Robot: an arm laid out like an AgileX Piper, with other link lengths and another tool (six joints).
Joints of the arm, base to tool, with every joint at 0 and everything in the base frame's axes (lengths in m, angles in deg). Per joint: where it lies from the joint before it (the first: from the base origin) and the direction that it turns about. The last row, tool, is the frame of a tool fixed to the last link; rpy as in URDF.
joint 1: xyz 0.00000 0.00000 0.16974 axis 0 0 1
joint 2: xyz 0.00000 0.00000 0.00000 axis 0 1 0
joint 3: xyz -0.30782 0.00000 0.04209 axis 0 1 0
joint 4: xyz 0.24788 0.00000 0.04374 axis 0.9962 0 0.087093
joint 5: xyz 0.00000 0.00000 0.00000 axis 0 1 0
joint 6: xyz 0.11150 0.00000 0.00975 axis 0.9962 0 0.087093
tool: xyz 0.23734 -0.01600 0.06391 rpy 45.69 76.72 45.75
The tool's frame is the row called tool.
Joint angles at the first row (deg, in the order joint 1, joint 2, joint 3, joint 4, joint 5, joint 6):
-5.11 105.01 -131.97 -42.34 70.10 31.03
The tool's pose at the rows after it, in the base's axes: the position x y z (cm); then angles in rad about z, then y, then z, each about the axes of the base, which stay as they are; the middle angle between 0 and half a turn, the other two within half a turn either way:
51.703 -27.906 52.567 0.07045 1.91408 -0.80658
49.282 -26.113 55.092 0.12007 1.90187 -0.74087
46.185 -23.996 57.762 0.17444 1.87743 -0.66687
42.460 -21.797 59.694 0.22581 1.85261 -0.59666
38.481 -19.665 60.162 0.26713 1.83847 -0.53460
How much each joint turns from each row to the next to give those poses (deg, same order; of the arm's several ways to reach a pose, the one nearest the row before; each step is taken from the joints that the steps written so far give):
0.02 -4.30 0.46 3.21 1.02 -2.31
0.02 -5.38 1.15 3.74 0.85 -2.28
0.02 -6.66 2.38 3.97 0.46 -1.98
0.02 -7.74 4.32 3.81 0.16 -1.28
0.02 -8.57 6.73 3.47 -0.23 -0.67

